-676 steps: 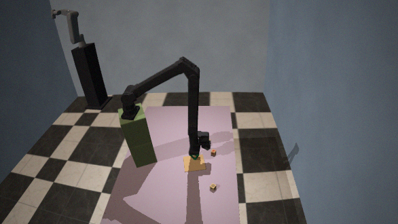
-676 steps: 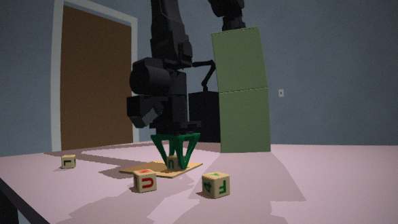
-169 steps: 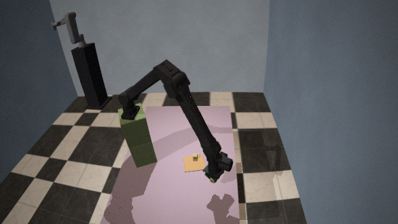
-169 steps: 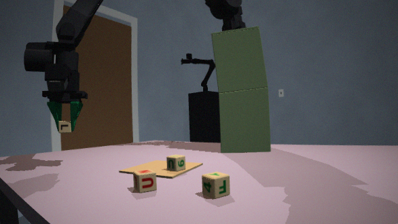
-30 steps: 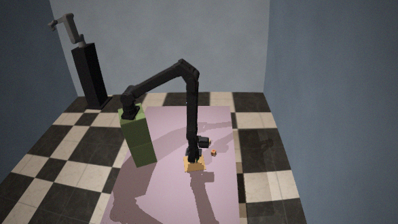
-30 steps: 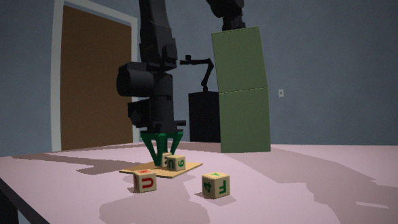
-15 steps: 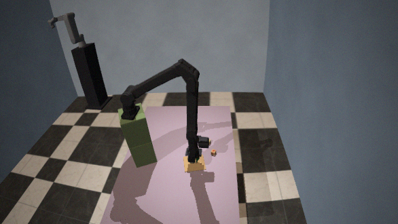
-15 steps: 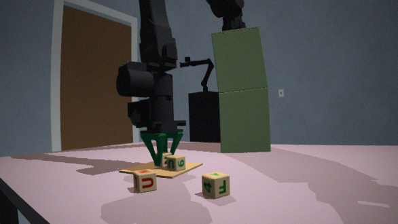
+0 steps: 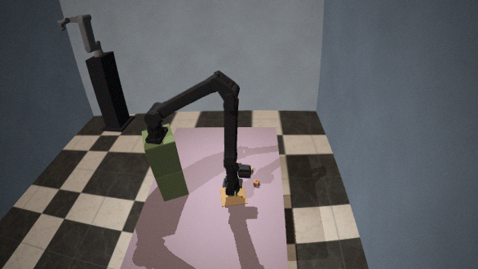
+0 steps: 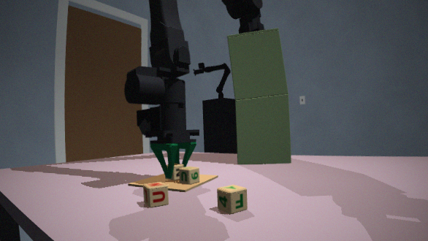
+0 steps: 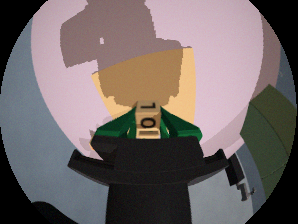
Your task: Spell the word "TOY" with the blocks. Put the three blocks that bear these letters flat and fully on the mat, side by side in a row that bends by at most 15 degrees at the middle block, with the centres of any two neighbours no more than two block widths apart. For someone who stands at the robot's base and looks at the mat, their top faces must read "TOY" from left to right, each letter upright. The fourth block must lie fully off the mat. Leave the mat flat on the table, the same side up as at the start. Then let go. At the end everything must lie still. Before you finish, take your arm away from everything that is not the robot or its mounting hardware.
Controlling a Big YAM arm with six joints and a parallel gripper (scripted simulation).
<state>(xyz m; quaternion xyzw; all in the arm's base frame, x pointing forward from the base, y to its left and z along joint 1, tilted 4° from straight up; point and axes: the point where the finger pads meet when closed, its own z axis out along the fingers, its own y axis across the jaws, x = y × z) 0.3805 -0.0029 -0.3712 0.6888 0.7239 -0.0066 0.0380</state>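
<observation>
Right now the tan mat is 20 mm below my hand. The rest, counted from my hand: letter block (70 mm ahead, 210 mm to the left); then black-lettered block (right at my hand).
</observation>
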